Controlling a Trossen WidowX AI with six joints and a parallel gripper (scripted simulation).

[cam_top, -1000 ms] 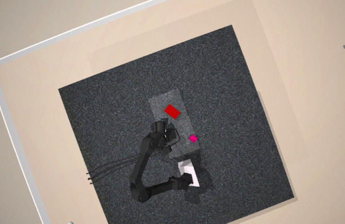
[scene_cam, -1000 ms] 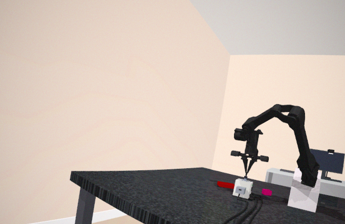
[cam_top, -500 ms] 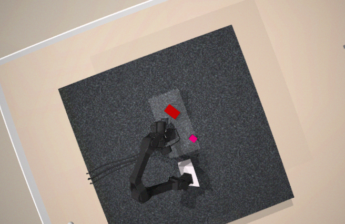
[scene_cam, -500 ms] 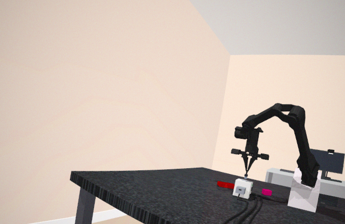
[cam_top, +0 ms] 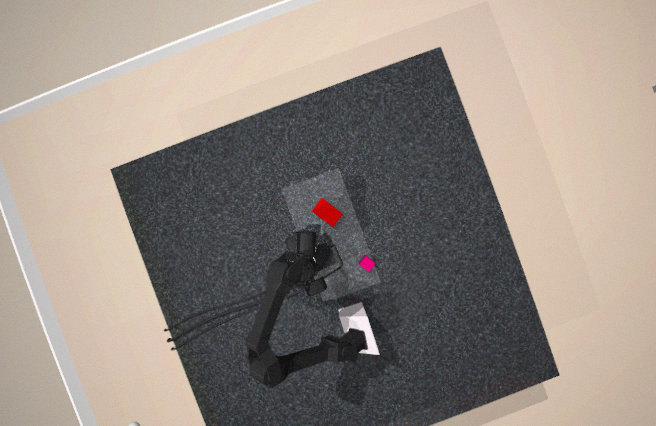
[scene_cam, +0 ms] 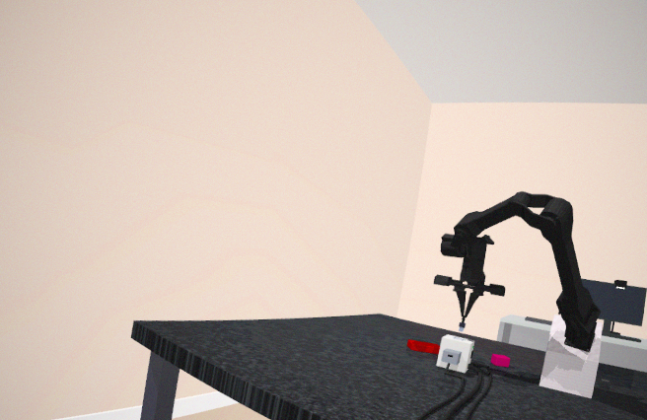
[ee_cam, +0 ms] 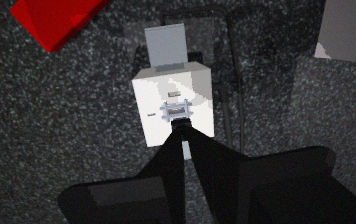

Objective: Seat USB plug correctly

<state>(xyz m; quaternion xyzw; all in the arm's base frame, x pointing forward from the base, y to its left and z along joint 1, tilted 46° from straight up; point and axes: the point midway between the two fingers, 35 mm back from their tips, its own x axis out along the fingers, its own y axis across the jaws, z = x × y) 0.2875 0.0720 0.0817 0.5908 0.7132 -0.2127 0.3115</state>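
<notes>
My gripper tip is 2 cm above the USB plug. Also, from my gripper tip: red block: 14 cm ahead, 12 cm below, 10 cm to the right; magenta block: 20 cm to the right, 12 cm below, 7 cm behind; grey socket: 6 cm below, 1 cm to the left.
</notes>
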